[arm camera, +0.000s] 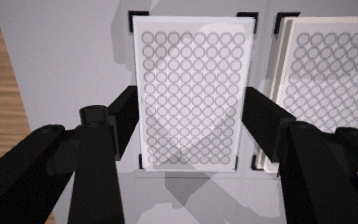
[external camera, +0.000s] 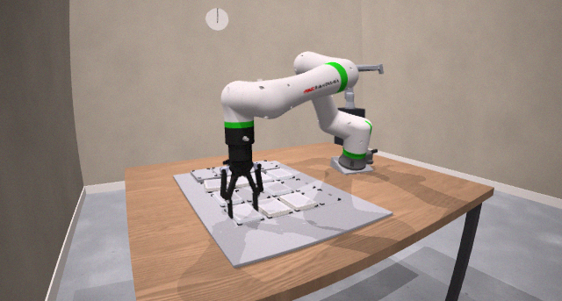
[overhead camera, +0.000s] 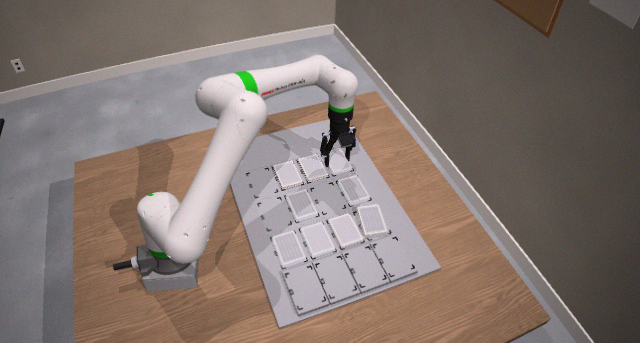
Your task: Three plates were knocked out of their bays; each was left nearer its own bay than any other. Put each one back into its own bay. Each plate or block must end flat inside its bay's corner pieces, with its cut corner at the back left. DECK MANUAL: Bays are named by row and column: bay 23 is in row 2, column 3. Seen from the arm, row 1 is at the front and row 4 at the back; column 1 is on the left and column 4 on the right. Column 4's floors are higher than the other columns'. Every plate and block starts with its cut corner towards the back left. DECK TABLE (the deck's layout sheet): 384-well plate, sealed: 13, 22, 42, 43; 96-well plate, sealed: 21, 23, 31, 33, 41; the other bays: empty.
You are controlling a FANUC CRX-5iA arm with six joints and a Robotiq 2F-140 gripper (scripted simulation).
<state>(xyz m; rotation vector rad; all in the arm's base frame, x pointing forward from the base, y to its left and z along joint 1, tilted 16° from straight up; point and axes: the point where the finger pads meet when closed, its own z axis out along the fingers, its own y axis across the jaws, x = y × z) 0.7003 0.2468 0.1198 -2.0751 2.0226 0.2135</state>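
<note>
Now: the sealed 384-well plate 10 mm ahead of my hand, 320 mm to the right of it and 20 mm below it.
</note>
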